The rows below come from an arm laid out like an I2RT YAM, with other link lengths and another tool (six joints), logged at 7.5 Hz.
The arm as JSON. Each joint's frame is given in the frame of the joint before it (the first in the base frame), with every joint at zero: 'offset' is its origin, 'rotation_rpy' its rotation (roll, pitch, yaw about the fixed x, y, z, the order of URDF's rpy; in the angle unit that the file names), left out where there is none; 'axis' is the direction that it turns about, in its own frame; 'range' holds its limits. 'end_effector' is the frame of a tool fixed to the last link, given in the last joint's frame.
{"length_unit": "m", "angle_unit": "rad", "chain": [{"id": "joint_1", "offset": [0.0, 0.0, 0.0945], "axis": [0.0, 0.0, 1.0], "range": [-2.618, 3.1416]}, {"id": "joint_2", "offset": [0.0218, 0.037, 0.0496], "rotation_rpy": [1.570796, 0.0, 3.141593], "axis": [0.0, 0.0, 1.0], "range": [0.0, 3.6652]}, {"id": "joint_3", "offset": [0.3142, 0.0, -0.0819], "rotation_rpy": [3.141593, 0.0, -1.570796], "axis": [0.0, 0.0, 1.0], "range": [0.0, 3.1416]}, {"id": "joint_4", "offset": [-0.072, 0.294, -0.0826], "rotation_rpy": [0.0, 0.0, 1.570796], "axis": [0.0, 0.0, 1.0], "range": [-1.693, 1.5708]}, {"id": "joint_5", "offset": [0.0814, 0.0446, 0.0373], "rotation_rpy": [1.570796, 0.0, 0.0], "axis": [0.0, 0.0, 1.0], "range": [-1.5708, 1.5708]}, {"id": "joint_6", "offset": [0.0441, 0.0, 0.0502], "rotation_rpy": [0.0, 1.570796, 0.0], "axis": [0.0, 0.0, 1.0], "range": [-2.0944, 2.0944]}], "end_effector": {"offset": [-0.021, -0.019, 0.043], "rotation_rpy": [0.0, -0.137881, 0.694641]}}
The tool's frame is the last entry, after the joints.
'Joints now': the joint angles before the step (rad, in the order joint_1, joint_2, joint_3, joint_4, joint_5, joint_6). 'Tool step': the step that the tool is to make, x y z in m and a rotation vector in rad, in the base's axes. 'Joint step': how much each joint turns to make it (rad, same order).
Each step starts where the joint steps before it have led.
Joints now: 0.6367 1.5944 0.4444 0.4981 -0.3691 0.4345
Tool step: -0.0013 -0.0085 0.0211 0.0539 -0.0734 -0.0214
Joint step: -0.0185 -0.0954 -0.0376 0.0341 0.0020 0.0022
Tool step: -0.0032 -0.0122 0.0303 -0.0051 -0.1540 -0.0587
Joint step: -0.0010 -0.1671 -0.0327 -0.0294 0.0957 -0.0563
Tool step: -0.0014 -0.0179 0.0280 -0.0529 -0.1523 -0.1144
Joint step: -0.0004 -0.1759 -0.0155 -0.0811 0.1573 -0.0754
